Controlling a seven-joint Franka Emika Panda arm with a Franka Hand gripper.
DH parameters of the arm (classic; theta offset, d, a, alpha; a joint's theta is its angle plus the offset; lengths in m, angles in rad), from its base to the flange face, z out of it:
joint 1: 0 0.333 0 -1.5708
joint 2: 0 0 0 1.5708
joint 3: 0 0.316 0.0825 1.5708
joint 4: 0 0 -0.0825 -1.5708
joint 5: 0 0.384 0 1.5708
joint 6: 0 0 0.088 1.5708
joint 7: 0 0.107 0 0
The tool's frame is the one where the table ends.
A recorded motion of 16 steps. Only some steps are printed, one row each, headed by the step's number.
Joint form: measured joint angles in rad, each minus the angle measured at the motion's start. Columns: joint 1, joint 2, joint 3, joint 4, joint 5, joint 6, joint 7.
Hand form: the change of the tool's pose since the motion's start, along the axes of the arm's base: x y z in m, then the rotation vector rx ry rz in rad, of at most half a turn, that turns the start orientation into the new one. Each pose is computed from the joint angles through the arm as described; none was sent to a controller.
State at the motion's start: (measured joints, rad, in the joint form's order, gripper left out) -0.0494 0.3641 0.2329 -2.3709 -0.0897 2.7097 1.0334
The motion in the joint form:
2: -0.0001 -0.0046 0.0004 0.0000 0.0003 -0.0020 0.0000
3: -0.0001 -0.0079 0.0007 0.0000 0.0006 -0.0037 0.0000
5: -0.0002 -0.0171 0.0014 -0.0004 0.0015 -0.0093 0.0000
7: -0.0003 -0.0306 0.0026 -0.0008 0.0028 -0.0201 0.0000
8: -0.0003 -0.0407 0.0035 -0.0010 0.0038 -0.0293 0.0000
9: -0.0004 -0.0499 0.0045 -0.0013 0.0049 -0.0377 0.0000
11: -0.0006 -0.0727 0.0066 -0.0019 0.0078 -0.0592 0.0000
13: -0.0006 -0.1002 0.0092 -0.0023 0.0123 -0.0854 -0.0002
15: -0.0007 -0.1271 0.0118 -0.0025 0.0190 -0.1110 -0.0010
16: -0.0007 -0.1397 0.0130 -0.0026 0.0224 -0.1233 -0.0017
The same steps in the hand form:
2: 0.0005 0.0001 0.0021 -0.0005 -0.0026 0.0001
3: 0.0008 0.0001 0.0036 -0.0008 -0.0042 0.0002
5: 0.0014 0.0002 0.0075 -0.0021 -0.0075 0.0002
7: 0.0020 0.0004 0.0131 -0.0046 -0.0100 0.0005
8: 0.0023 0.0005 0.0172 -0.0068 -0.0108 0.0008
9: 0.0025 0.0007 0.0209 -0.0086 -0.0115 0.0010
11: 0.0029 0.0009 0.0301 -0.0133 -0.0124 0.0010
13: 0.0031 0.0013 0.0413 -0.0185 -0.0135 0.0006
15: 0.0032 0.0016 0.0522 -0.0223 -0.0145 -0.0014
16: 0.0030 0.0018 0.0573 -0.0240 -0.0146 -0.0022

